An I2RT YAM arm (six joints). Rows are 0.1 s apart.
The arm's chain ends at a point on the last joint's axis. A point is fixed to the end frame.
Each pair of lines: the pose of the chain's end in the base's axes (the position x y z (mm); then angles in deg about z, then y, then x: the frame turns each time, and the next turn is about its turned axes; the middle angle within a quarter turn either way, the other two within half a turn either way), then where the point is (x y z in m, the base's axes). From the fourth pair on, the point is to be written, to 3 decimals.
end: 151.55, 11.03, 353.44, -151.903, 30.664, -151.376
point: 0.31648 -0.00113 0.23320
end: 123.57, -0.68, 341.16, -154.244, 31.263, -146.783
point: 0.29137 -0.03309 0.22892
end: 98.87, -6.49, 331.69, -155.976, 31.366, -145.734
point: 0.26614 -0.04705 0.22132
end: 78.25, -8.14, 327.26, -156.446, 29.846, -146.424
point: 0.242 -0.049 0.212
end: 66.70, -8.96, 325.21, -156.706, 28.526, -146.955
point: 0.228 -0.050 0.206
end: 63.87, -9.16, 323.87, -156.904, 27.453, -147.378
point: 0.223 -0.051 0.202
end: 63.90, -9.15, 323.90, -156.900, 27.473, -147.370
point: 0.223 -0.051 0.202
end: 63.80, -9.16, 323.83, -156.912, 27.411, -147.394
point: 0.222 -0.051 0.202
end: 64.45, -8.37, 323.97, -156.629, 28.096, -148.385
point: 0.224 -0.045 0.202
